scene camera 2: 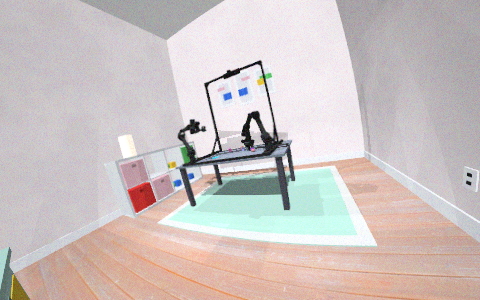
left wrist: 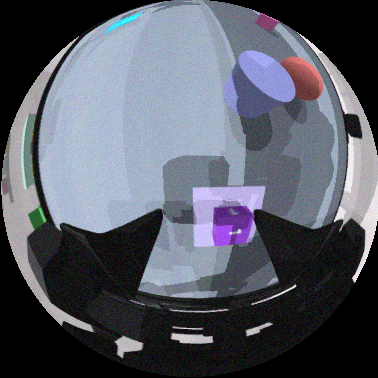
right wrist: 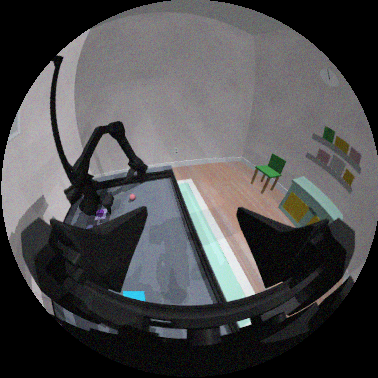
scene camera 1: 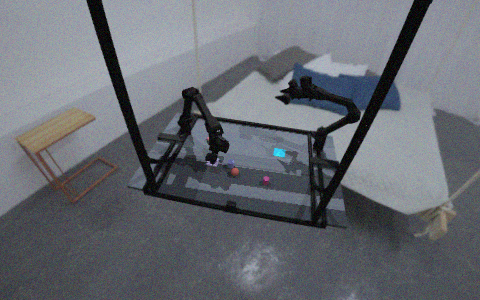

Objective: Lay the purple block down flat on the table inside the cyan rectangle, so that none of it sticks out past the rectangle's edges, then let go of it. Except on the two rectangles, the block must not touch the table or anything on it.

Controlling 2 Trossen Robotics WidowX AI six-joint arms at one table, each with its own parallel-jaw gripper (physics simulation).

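Pixels of known places: left gripper, between the fingertips: (scene camera 2: 250, 149) (left wrist: 209, 213) (right wrist: 102, 214); right gripper, between the fingertips: (scene camera 2: 202, 131) (right wrist: 192, 211) (scene camera 1: 277, 94); left arm's base, origin of its link: (scene camera 2: 269, 148) (right wrist: 142, 176) (scene camera 1: 185, 130); right arm's base, origin of its link: (scene camera 2: 192, 160) (scene camera 1: 318, 147).
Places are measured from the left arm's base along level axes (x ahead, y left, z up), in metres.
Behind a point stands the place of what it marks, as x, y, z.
Observation:
The purple block (left wrist: 232, 230) @(0.107, -0.335, 0.000) (right wrist: 100, 213) @(0.122, -0.331, -0.004) stands on the pale lilac rectangle (left wrist: 202, 212) @(0.127, -0.317, -0.018), toward its lower right part in the left wrist view. My left gripper (left wrist: 209, 213) @(0.124, -0.323, -0.015) is open above that rectangle; in the left wrist view the block shows between the fingertips, nearer the right-hand one. In scene camera 1 my left gripper (scene camera 1: 212, 159) @(0.124, -0.323, -0.015) hides the block. The cyan rectangle (scene camera 1: 279, 152) @(0.547, -0.389, -0.018) (left wrist: 124, 22) (right wrist: 134, 295) @(0.531, -0.374, -0.018) lies flat on the table, far from the block. My right gripper (scene camera 1: 281, 95) @(0.584, -0.186, 0.300) (right wrist: 192, 211) @(0.584, -0.186, 0.300) is open and empty, high above the table.
A blue-violet tapered cylinder (scene camera 1: 231, 163) @(0.199, -0.420, 0.022) (left wrist: 260, 82) and a red ball (scene camera 1: 235, 172) @(0.199, -0.494, 0.021) (left wrist: 306, 78) stand close together near the lilac rectangle. A magenta cylinder (scene camera 1: 266, 180) @(0.345, -0.603, 0.019) (left wrist: 267, 21) stands farther off. A pink ball (right wrist: 132, 197) @(0.149, -0.141, 0.003) lies near the table's far edge. A black frame (scene camera 1: 270, 218) @(0.282, -0.804, -0.032) borders the table.

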